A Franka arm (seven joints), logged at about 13 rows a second.
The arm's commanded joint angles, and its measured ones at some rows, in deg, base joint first. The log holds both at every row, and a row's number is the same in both.
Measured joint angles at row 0: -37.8 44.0 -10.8 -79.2 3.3 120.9 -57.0
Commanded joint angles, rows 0 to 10: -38.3 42.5 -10.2 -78.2 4.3 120.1 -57.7; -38.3 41.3 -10.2 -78.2 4.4 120.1 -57.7; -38.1 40.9 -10.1 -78.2 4.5 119.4 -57.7; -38.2 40.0 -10.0 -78.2 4.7 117.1 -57.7; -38.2 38.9 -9.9 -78.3 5.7 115.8 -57.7; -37.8 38.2 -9.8 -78.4 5.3 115.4 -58.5; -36.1 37.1 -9.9 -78.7 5.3 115.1 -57.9; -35.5 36.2 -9.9 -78.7 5.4 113.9 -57.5; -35.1 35.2 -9.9 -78.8 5.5 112.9 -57.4; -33.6 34.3 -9.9 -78.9 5.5 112.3 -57.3; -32.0 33.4 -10.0 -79.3 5.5 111.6 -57.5
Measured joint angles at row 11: -34.3 36.2 -9.8 -77.7 4.6 113.4 -57.1
